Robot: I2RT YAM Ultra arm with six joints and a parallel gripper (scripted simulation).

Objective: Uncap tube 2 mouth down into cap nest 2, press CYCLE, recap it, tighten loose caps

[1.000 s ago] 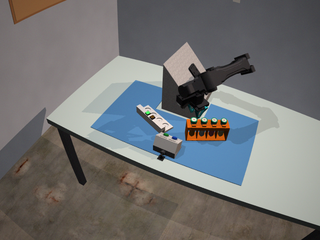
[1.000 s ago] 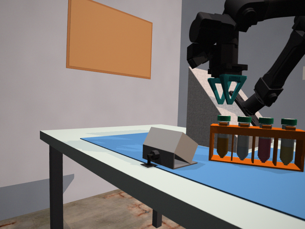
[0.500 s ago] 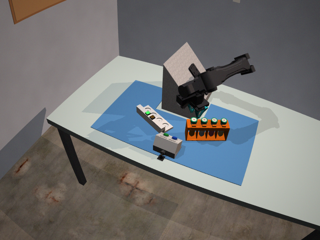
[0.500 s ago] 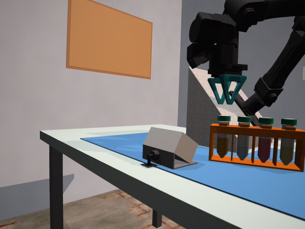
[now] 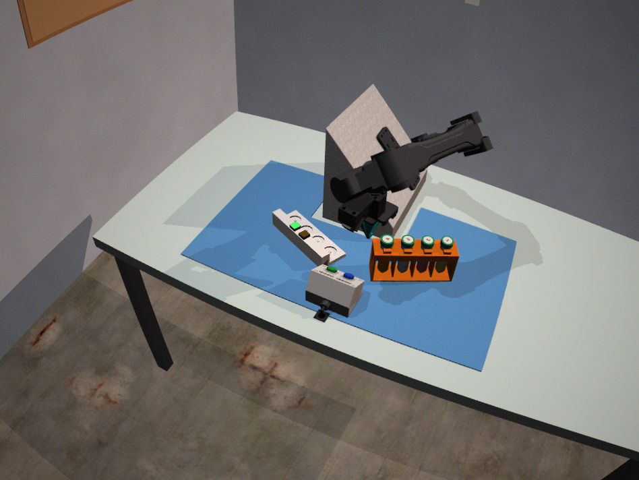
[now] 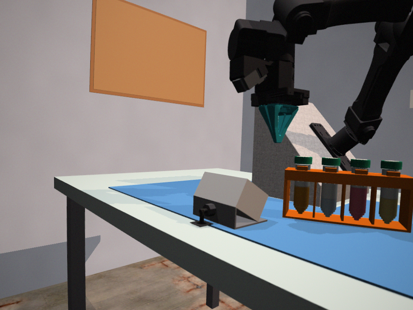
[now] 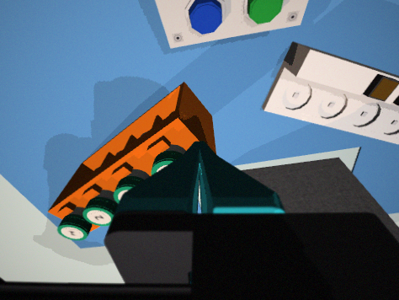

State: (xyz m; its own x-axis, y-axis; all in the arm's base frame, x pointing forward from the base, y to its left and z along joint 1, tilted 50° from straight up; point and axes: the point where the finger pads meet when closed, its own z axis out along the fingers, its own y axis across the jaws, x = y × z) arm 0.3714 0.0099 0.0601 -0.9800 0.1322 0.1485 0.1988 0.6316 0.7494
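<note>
Right now the key desk is 10 cm below my hand, 8 cm ahead of it and 4 cm to the right of it. Round my hand: cap 3 (8 cm to the left, 6 cm behind, 4 cm below); cap 4 (4 cm below, 4 cm behind, 3 cm to the left); cap 2 (13 cm to the left, 9 cm behind, 4 cm below).
</note>
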